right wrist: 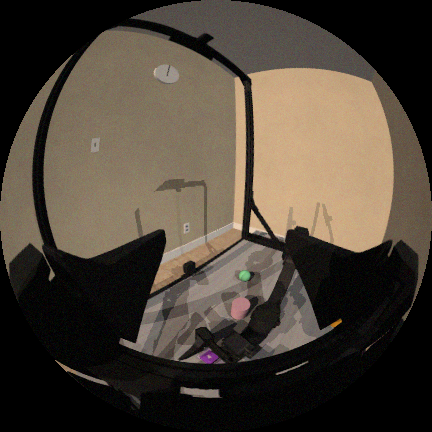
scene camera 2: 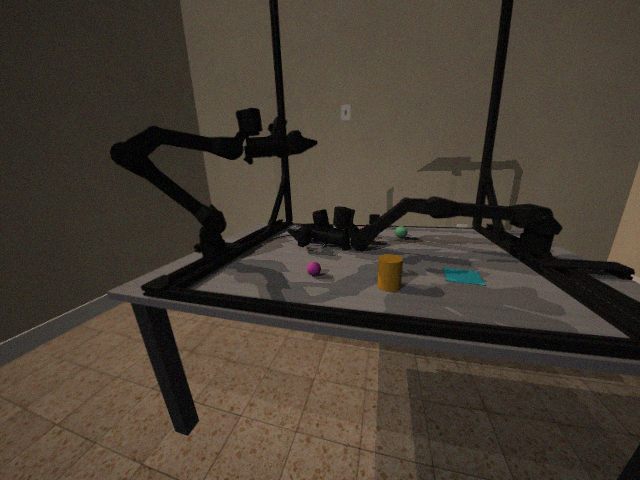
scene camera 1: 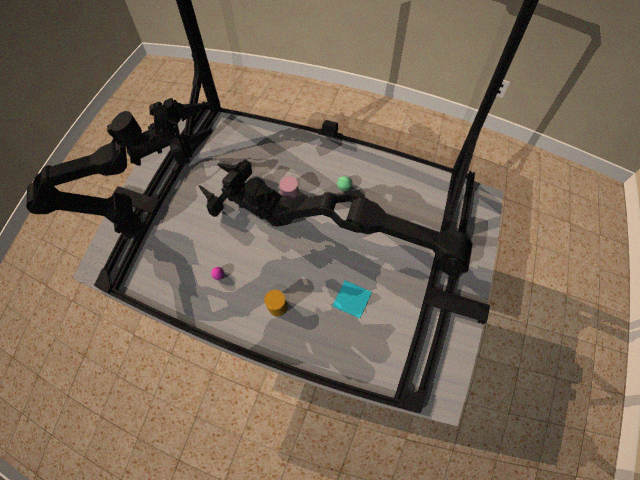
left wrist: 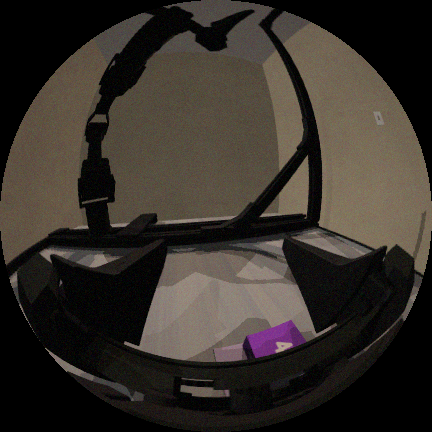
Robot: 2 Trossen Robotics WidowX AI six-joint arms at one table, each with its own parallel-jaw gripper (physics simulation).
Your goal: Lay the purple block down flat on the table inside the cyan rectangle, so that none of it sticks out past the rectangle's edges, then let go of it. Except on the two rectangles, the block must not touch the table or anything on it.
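Places are measured from the left arm's base along level axes (x ahead, y left, z up), in centimetres.
Pixels of known places: left gripper, between the fingertips: [scene camera 2: 294, 227] [scene camera 1: 208, 175] [left wrist: 226, 245]; right gripper, between the fingertips: [right wrist: 228, 236] [scene camera 2: 311, 144] [scene camera 1: 208, 116]; left arm's base, origin of its link: [scene camera 2: 533, 250] [scene camera 1: 452, 265]; right arm's base, origin of its link: [scene camera 2: 214, 256] [scene camera 1: 132, 228] [left wrist: 100, 231].
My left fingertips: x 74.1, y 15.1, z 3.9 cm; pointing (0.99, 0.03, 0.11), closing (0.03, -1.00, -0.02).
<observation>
Ahead of a thing's pixels: the offset from my left fingertips to its top centre. "pt": to the spot under its first point.
The purple block @[dx -6.3, dy -2.8, dz -3.8 cm] [left wrist: 272, 340] [right wrist: 209, 357], with a pale 4 on top, lies by a pale pinkish rectangle @[pt dx -5.8, dy -0.1, dz -5.7 cm] [left wrist: 229, 354] that shows in part; the left wrist's own parts hide their near portions. The block does not show in the scene cameras. My left gripper [scene camera 1: 211, 176] [scene camera 2: 293, 230] [left wrist: 226, 245] is open and empty, low over the table, with the block below it, toward the right finger in the left wrist view. The cyan rectangle @[pt dx -55.1, dy +7.4, dz -5.7 cm] [scene camera 1: 352, 299] [scene camera 2: 464, 276] lies bare. My right gripper [scene camera 1: 208, 118] [scene camera 2: 315, 142] [right wrist: 228, 236] is open and empty, high above the table's edge.
A pink cylinder @[dx -22.6, dy -10.3, dz -0.6 cm] [scene camera 1: 288, 184] [right wrist: 240, 308] stands close beside the left arm, and a green ball @[dx -35.2, dy -20.6, dz -1.2 cm] [scene camera 1: 344, 183] [scene camera 2: 401, 231] [right wrist: 244, 275] lies farther right. An orange cylinder @[dx -39.7, dy +19.9, dz +1.1 cm] [scene camera 1: 275, 302] [scene camera 2: 390, 272] stands left of the cyan rectangle. A magenta ball @[dx -20.9, dy +21.9, dz -2.2 cm] [scene camera 1: 217, 273] [scene camera 2: 313, 268] lies farther left.
</observation>
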